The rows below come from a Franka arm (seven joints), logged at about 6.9 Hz.
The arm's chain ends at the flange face. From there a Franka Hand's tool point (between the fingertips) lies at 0.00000 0.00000 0.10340 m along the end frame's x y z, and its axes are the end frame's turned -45 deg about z.
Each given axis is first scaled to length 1.
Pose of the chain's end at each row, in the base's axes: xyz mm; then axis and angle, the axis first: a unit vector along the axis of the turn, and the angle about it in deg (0 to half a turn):
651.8 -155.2 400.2 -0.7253 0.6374 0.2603 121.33
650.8 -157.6 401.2 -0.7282 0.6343 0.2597 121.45
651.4 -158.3 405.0 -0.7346 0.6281 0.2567 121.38
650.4 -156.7 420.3 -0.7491 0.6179 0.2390 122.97
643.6 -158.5 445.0 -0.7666 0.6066 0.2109 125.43
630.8 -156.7 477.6 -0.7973 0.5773 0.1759 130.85
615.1 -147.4 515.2 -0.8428 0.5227 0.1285 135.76
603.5 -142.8 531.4 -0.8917 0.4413 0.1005 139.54
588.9 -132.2 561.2 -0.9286 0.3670 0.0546 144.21
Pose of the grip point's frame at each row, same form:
678.4 -65.1 357.1 -0.9463 0.3223 0.0263 114.71
677.0 -67.4 357.9 -0.9477 0.3181 0.0263 114.84
677.2 -68.1 361.5 -0.9506 0.3095 0.0231 114.91
675.4 -68.1 373.1 -0.9561 0.2926 0.0133 117.15
668.3 -73.0 392.3 -0.9620 0.2732 -0.0026 120.63
652.0 -77.0 415.3 -0.9727 0.2319 -0.0127 127.10
633.6 -74.7 444.1 -0.9862 0.1616 -0.0371 133.66
616.8 -74.9 454.6 -0.9966 0.0667 -0.0484 138.35
601.6 -72.3 477.9 -0.9972 -0.0163 -0.0730 144.63

